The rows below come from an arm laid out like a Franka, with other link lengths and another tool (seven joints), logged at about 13 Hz.
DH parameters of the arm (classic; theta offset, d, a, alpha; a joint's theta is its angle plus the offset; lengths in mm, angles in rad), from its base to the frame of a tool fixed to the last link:
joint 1: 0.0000 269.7 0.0 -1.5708
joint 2: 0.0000 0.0 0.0 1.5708
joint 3: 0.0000 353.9 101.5 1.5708
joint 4: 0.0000 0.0 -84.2 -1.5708
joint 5: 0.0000 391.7 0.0 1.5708
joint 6: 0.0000 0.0 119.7 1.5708
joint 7: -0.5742 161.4 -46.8 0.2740
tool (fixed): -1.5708 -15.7 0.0 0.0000
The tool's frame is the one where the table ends.
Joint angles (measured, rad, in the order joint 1, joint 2, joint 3, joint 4, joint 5, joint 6, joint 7), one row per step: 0.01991, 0.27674, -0.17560, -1.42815, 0.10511, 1.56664, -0.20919; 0.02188, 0.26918, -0.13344, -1.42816, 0.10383, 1.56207, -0.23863; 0.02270, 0.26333, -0.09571, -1.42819, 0.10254, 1.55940, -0.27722; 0.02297, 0.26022, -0.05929, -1.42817, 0.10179, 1.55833, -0.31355; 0.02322, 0.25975, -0.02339, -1.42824, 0.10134, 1.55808, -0.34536; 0.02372, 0.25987, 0.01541, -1.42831, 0.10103, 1.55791, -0.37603; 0.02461, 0.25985, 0.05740, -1.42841, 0.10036, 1.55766, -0.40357; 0.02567, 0.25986, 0.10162, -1.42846, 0.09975, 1.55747, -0.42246; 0.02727, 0.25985, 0.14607, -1.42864, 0.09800, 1.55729, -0.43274; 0.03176, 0.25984, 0.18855, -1.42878, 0.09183, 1.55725, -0.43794; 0.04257, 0.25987, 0.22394, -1.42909, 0.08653, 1.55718, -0.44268
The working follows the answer.
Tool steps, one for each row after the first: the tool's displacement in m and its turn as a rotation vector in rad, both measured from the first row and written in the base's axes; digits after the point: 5 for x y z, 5 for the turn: 0.00297, 0.02458, 0.00318, 0.01454, -0.00497, 0.07214; 0.00555, 0.04573, 0.00568, 0.02834, -0.01101, 0.14787; 0.00804, 0.06612, 0.00677, 0.04172, -0.01602, 0.21939; 0.01033, 0.08654, 0.00636, 0.05478, -0.01894, 0.28578; 0.01204, 0.10906, 0.00573, 0.06875, -0.02143, 0.35402; 0.01270, 0.13387, 0.00543, 0.08292, -0.02380, 0.42267; 0.01190, 0.16036, 0.00549, 0.09672, -0.02560, 0.48506; 0.00954, 0.18728, 0.00588, 0.10838, -0.02643, 0.53985; 0.00585, 0.21424, 0.00669, 0.11447, -0.02648, 0.59119; 0.00098, 0.24116, 0.00743, 0.11958, -0.02603, 0.64144
Tool pose at each row, in the base's axes (x y z in m, rotation vector in rad; rounded; the steps above come from the unrounded poses): 0.65210, -0.10964, 0.45675, -1.26099, -2.43983, -0.19143; 0.65506, -0.08506, 0.45992, -1.16558, -2.47900, -0.19227; 0.65764, -0.06391, 0.46243, -1.06497, -2.51805, -0.19172; 0.66014, -0.04353, 0.46352, -0.96868, -2.55102, -0.19091; 0.66243, -0.02310, 0.46310, -0.87807, -2.57708, -0.18957; 0.66414, -0.00058, 0.46248, -0.78405, -2.60039, -0.18830; 0.66480, 0.02423, 0.46218, -0.68889, -2.62075, -0.18686; 0.66400, 0.05072, 0.46223, -0.60167, -2.63603, -0.18622; 0.66164, 0.07764, 0.46263, -0.52498, -2.64701, -0.18451; 0.65795, 0.10460, 0.46343, -0.45464, -2.65728, -0.17669; 0.65308, 0.13152, 0.46418, -0.38591, -2.66577, -0.16770

